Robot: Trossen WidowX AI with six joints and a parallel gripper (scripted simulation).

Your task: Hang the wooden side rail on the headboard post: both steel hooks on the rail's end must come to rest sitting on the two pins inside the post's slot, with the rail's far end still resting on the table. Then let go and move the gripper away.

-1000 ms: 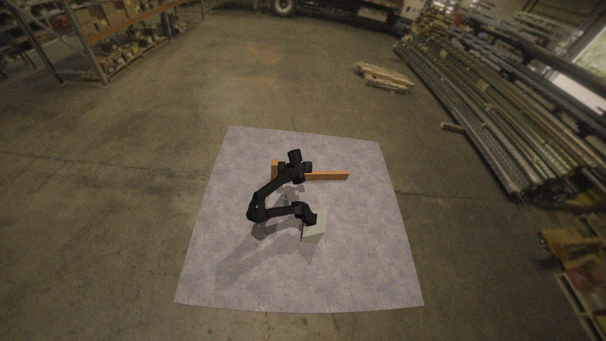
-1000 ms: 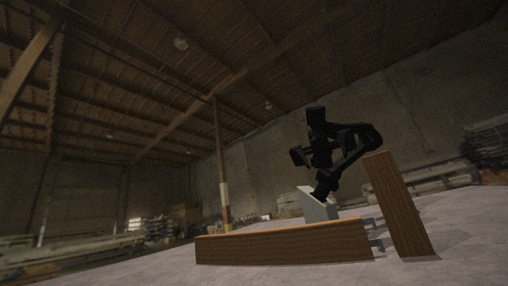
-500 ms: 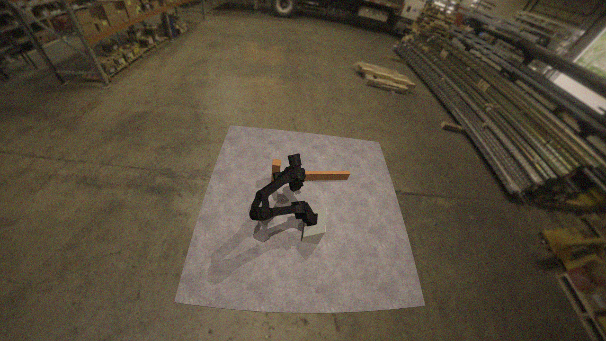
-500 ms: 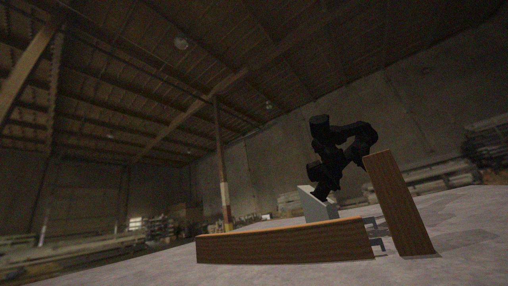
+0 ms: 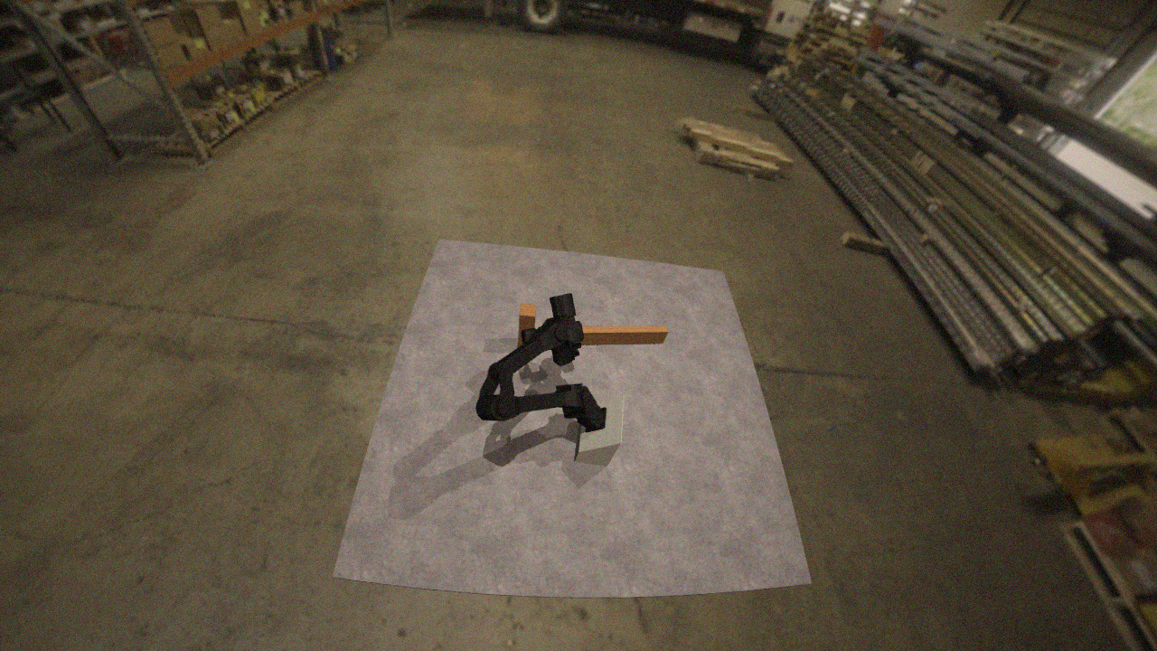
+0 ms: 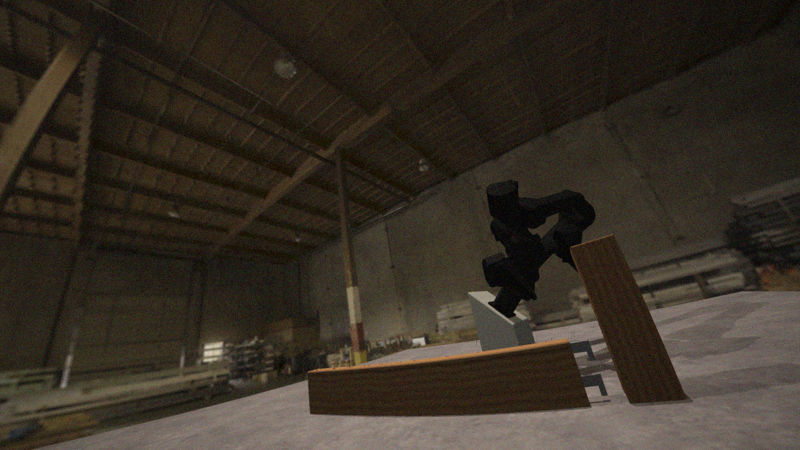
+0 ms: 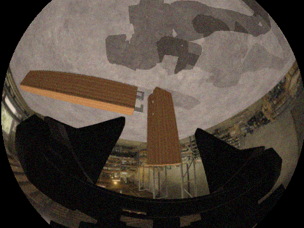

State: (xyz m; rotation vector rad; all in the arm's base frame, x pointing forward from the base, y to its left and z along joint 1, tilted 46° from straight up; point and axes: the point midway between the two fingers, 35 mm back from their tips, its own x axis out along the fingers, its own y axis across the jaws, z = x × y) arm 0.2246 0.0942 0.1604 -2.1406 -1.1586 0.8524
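My gripper tip is 70 mm short of the headboard post, 60 mm to the right of it and 50 mm above it.
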